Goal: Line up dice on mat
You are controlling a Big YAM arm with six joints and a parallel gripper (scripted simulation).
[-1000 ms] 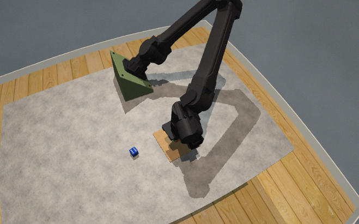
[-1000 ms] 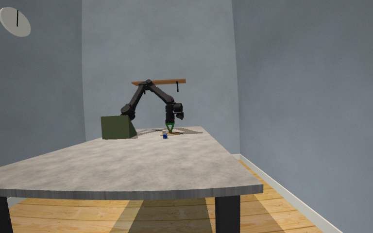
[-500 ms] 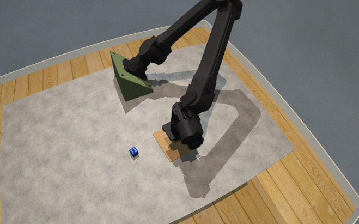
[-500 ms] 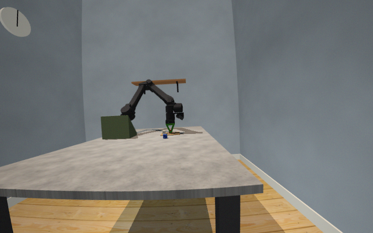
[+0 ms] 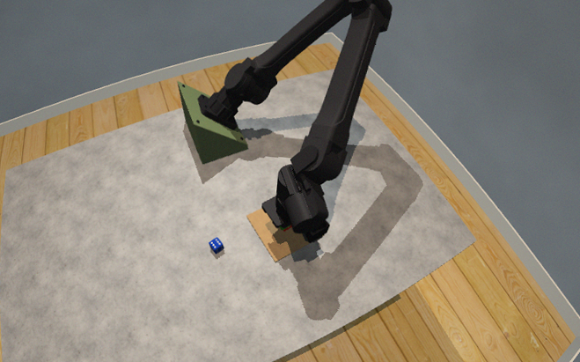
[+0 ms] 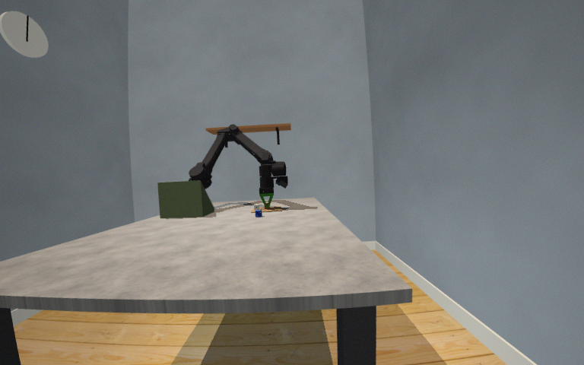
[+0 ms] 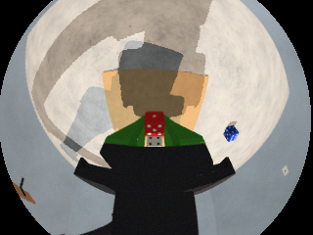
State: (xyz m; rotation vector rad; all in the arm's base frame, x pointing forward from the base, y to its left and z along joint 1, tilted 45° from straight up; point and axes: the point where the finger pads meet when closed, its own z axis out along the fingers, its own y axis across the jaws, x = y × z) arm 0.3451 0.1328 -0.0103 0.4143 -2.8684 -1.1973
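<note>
The red die lies right at my hand. From my hand the other things lie so: tan mat 1 cm below; then white die 5 cm behind, 1 cm to the right; then blue die 17 cm to the right.
</note>
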